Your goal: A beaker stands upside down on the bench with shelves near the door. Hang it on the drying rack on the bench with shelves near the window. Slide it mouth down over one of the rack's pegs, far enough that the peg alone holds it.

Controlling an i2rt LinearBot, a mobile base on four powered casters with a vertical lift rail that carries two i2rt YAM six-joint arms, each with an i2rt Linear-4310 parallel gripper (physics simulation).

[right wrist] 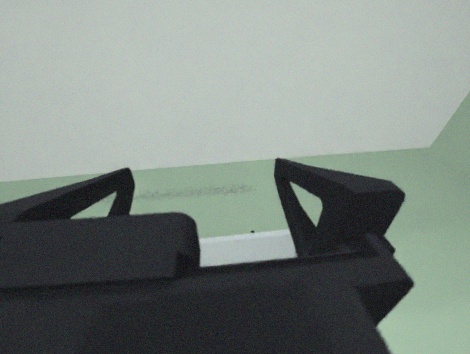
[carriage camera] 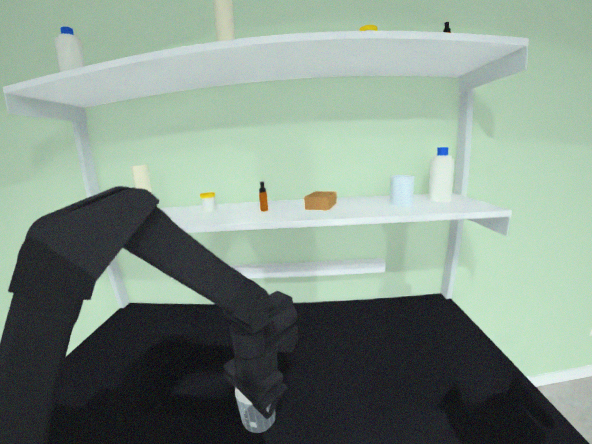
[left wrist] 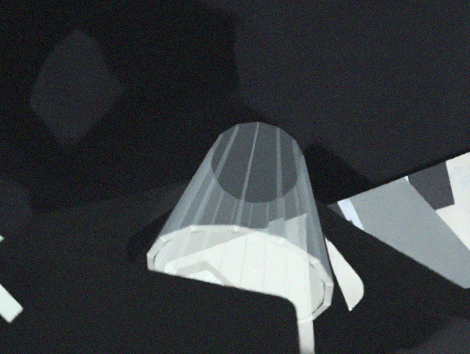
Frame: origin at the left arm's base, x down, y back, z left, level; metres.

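Where they show: left gripper, between the fingertips: (carriage camera: 257, 405) (left wrist: 249, 197); right gripper, between the fingertips: (right wrist: 204, 171).
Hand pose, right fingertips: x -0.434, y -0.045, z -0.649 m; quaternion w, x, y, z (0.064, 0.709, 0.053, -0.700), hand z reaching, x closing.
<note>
Things, the pixels of their top centre, and the offset from my right fingertips. "*": a spot on its surface instead. Level surfaces: height alone.
- clear beaker, centre of its top: (left wrist: 234, 289) (carriage camera: 253, 388) dx +0.446, dy -0.223, dz +0.433 m
- black bench top, height of its surface: dx +0.654 m
- lower shelf, height of its surface: dx +0.197 m
- blue-tinted beaker, a spot on its surface: (carriage camera: 402, 190) * dx +0.147, dy -0.625, dz +0.019 m
- blue-capped bottle, a spot on its surface: (carriage camera: 441, 179) * dx +0.121, dy -0.665, dz -0.130 m
- brown block, a spot on its surface: (carriage camera: 320, 201) * dx +0.170, dy -0.624, dz +0.272 m
- amber bottle, a spot on its surface: (carriage camera: 263, 200) * dx +0.162, dy -0.648, dz +0.449 m
- yellow-lidded jar, a spot on its surface: (carriage camera: 208, 202) * dx +0.165, dy -0.691, dz +0.647 m
The clear beaker (carriage camera: 257, 419) (left wrist: 254, 212) is between the fingers of my left gripper (carriage camera: 256, 403) (left wrist: 249, 197), which is shut on it. In the carriage camera it shows low in the picture, in front of the black bench top (carriage camera: 360, 360). In the left wrist view its pale-rimmed end is nearer the camera and its other end is farther off. I cannot tell which end is the mouth, or how far it is from the bench. My right gripper (right wrist: 204, 171) is open and empty, raised before the green wall. The drying rack does not show in these views.
A lower shelf (carriage camera: 350, 217) holds a blue-tinted beaker (carriage camera: 402, 190), a blue-capped bottle (carriage camera: 441, 179), a brown block (carriage camera: 320, 201), an amber bottle (carriage camera: 263, 200) and a yellow-lidded jar (carriage camera: 208, 202). An upper shelf (carriage camera: 280, 55) is above. A white bar (carriage camera: 325, 268) is on the wall.
</note>
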